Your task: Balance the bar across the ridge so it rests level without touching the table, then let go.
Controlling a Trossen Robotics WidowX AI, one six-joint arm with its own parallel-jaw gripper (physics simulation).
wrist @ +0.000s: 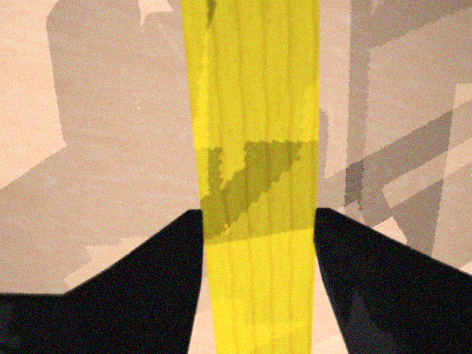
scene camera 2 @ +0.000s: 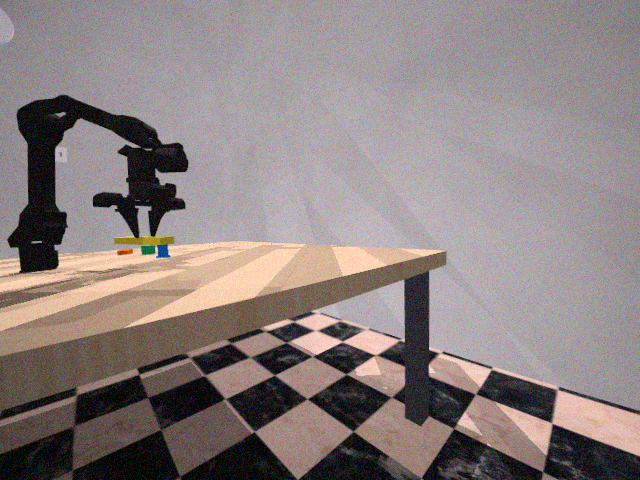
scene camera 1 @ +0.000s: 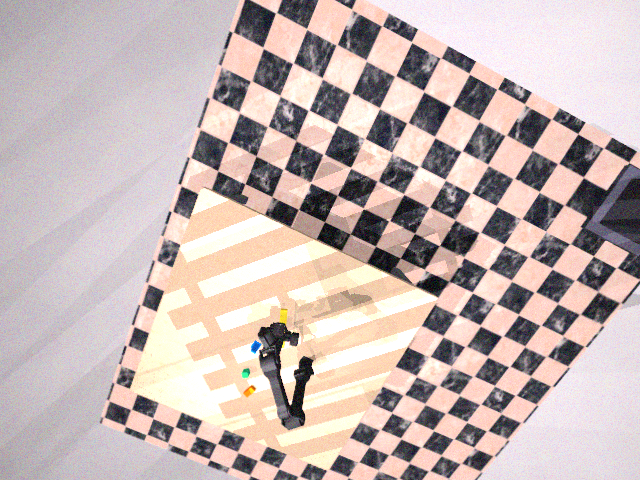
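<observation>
The long yellow bar is held about level above the table. My gripper points down and is shut on the bar, with one fingertip against each long side. In the scene camera 1 view the arm covers the bar's middle. A small blue piece stands on the table; in the scene camera 2 view it shows directly below the bar's right part, and in the scene camera 1 view it lies left of the gripper. I cannot tell which piece is the ridge.
A green piece and an orange piece are on the table, left of the arm in the scene camera 1 view. A dark-framed object stands at that view's right edge, on the checkered floor.
</observation>
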